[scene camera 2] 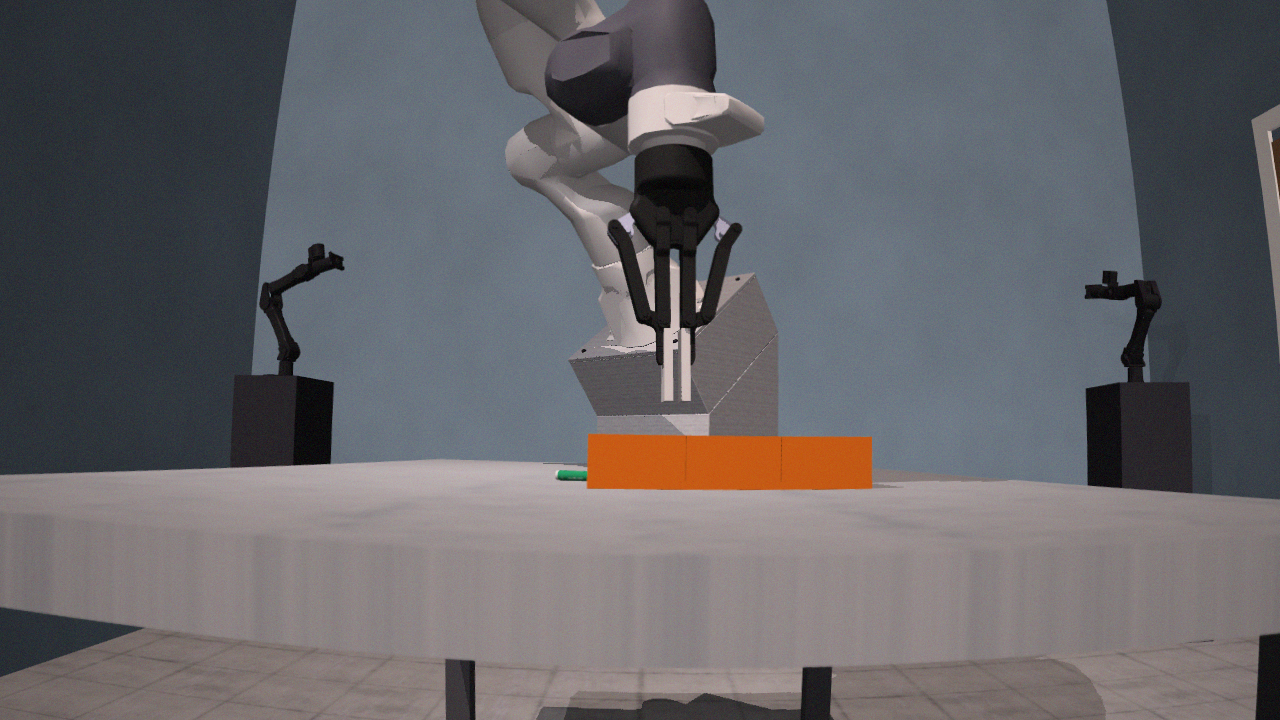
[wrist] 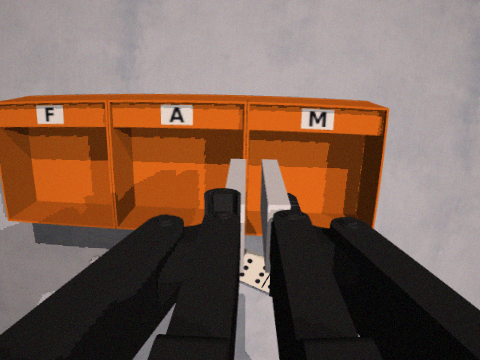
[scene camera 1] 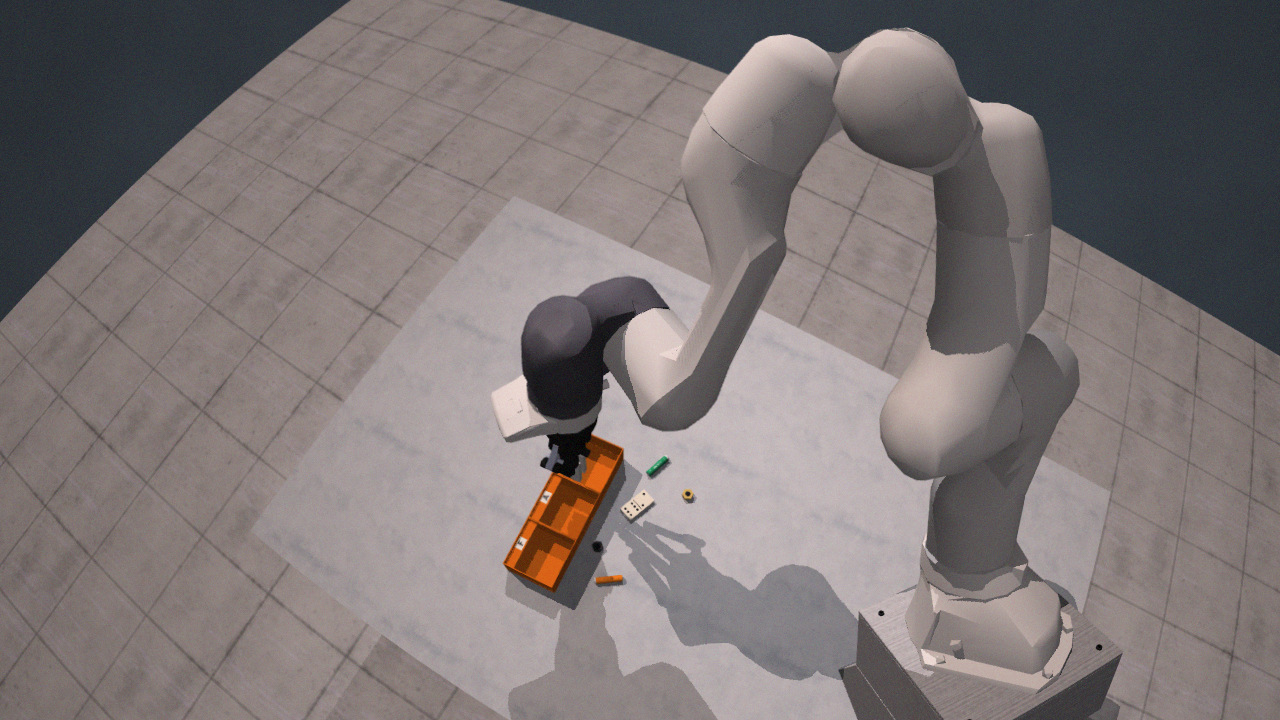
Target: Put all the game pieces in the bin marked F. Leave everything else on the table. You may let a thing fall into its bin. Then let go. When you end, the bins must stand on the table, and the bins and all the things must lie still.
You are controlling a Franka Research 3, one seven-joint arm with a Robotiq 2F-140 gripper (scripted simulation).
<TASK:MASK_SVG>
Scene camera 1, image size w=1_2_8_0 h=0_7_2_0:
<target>gripper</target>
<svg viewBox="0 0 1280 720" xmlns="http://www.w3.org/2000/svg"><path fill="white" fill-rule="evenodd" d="M598 416L593 424L578 433L546 435L549 438L548 447L551 453L541 460L540 466L556 474L560 473L581 482L582 473L585 474L587 470L586 457L589 456L591 451L586 448L586 443L589 443L591 440L591 434L597 424Z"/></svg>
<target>orange bin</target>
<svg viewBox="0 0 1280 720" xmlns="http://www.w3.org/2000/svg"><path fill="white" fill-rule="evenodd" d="M592 434L589 443L586 443L586 448L591 451L589 457L586 457L587 471L585 474L582 473L581 482L560 473L552 472L503 562L507 570L554 593L624 459L624 448Z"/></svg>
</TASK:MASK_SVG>
